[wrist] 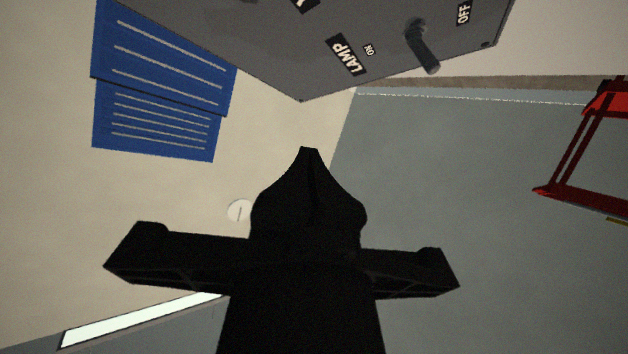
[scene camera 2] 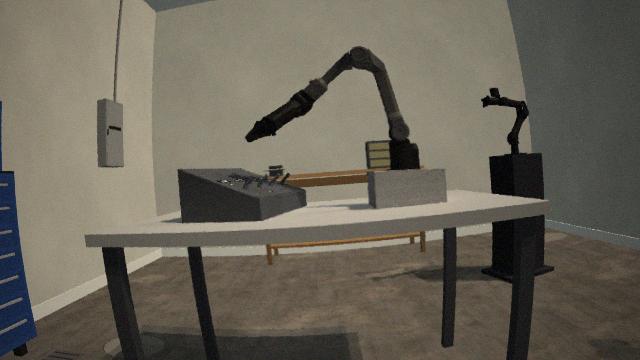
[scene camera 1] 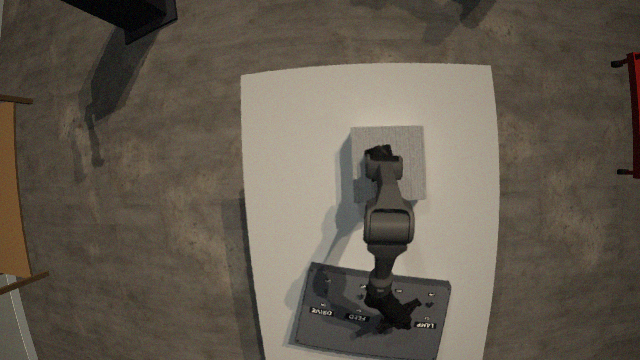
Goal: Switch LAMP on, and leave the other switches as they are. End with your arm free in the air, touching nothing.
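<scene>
The dark sloped switch panel (scene camera 1: 370, 345) (scene camera 2: 220, 200) (wrist: 280, 60) stands on the table. The LAMP lever (scene camera 1: 429, 304) (wrist: 424, 49) stands between its ON label (wrist: 368, 50) and OFF label (wrist: 464, 12). In scene camera 1 it shows nearer the OFF label; its exact lean is hard to tell. The DRIVE label (scene camera 1: 321, 312) and FEED label (scene camera 1: 357, 317) are farther left, and the arm covers another label between FEED and LAMP. My gripper (scene camera 1: 407, 325) (scene camera 2: 249, 138) (wrist: 306, 157) is shut and empty, in the air above the panel, beside LAMP, touching nothing.
The arm's base stands on a grey block (scene camera 1: 412, 140) (scene camera 2: 407, 187) on the white table (scene camera 1: 290, 125) (scene camera 2: 330, 220). A blue cabinet (scene camera 2: 15, 250) (wrist: 160, 65), a red cart (scene camera 1: 634, 115) (wrist: 595, 202) and a wooden bench (scene camera 1: 12, 190) (scene camera 2: 335, 178) stand away from it.
</scene>
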